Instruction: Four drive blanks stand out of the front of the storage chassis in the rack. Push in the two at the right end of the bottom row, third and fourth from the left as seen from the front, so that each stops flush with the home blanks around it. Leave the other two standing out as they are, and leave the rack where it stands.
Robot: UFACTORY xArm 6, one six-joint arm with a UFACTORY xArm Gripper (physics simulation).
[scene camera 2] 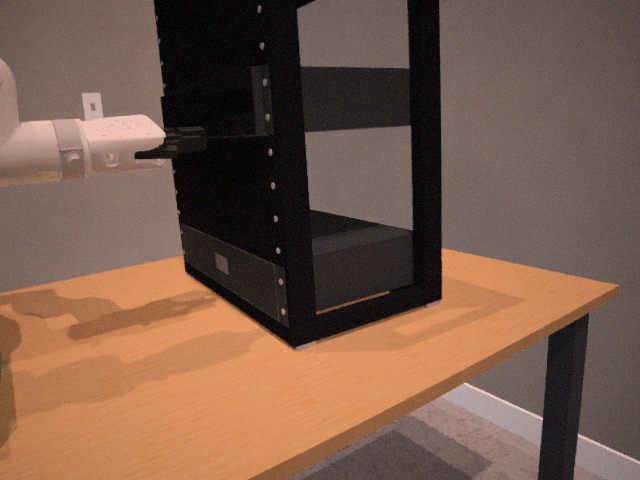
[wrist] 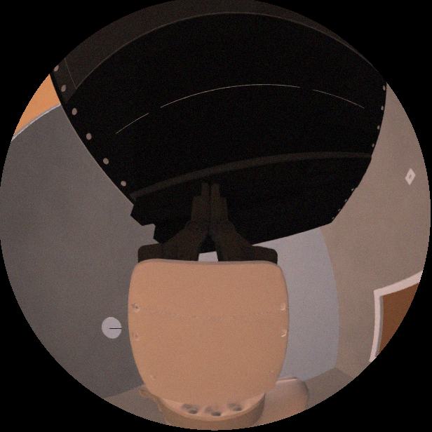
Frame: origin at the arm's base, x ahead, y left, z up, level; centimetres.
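Seen in the pictures: gripper, fingertip midpoint: (scene camera 2: 204, 138).
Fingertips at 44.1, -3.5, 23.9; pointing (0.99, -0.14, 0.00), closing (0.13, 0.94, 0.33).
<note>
A point is followed by its place in that frame, as x, y, z.
The black rack (scene camera 2: 292, 206) @[47.3, -18.6, 14.4] (wrist: 95, 130) stands upright on the table. The storage chassis (scene camera 2: 356, 98) @[61.3, -18.3, 28.2] (wrist: 250, 162) is mounted partway up; its front is nearly black in both views. Dark stepped shapes (wrist: 143, 214) jut from the rack's outline at the left of the wrist view, which looks upside down. Single drive blanks, and how far each stands out, cannot be made out. My gripper (scene camera 2: 204, 138) @[44.1, -3.5, 23.9] (wrist: 209, 193) is shut with nothing between its fingers. Its tips are at the chassis front near its lower edge; contact cannot be told.
A dark grey unit (scene camera 2: 361, 268) @[61.3, -17.8, 2.2] with a small label sits at the rack's bottom. The wooden table (scene camera 2: 258, 403) @[34.5, -25.1, -6.3] carries the rack, and its front edge and a dark leg (scene camera 2: 563, 392) show at the right. A wall plate (scene camera 2: 92, 105) (wrist: 410, 176) is on the wall beyond the rack.
</note>
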